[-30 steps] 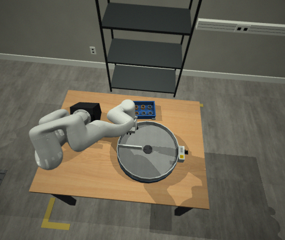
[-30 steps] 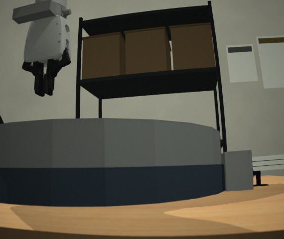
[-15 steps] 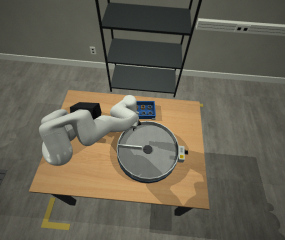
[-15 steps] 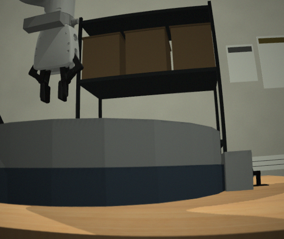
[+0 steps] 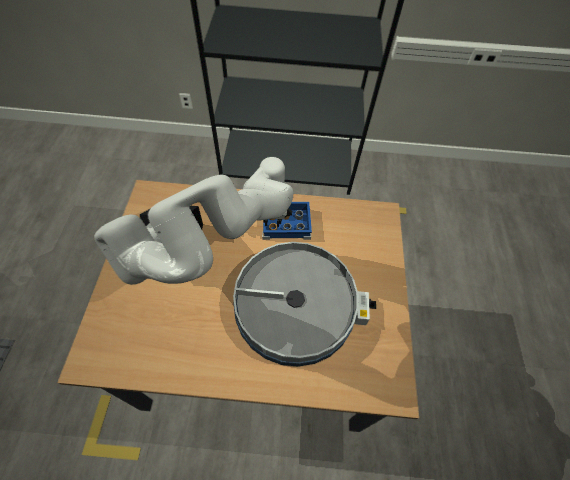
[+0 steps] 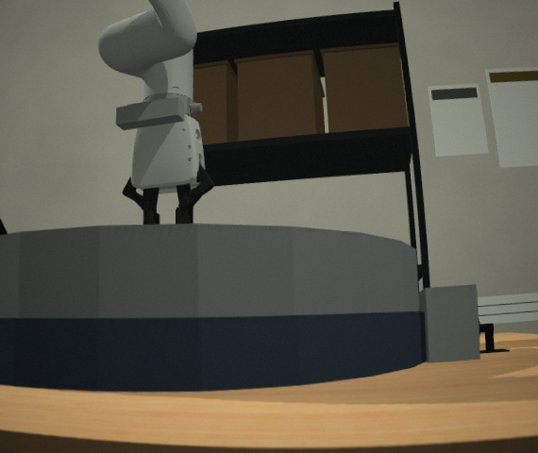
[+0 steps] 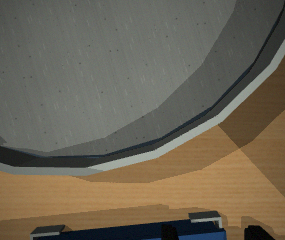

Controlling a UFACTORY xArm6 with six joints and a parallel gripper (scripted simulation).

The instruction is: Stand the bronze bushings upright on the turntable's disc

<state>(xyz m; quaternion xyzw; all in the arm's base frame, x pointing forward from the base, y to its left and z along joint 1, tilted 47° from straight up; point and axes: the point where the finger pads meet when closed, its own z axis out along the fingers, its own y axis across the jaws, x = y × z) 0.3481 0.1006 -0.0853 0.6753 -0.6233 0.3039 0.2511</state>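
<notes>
My hand is 150 mm above the blue crate, 120 mm to the right of it and 40 mm short of it. From my hand the other things lie so: turntable (230 mm to the right, 130 mm below, 130 mm ahead); grey turntable disc (230 mm to the right, 130 mm below, 110 mm ahead).
</notes>
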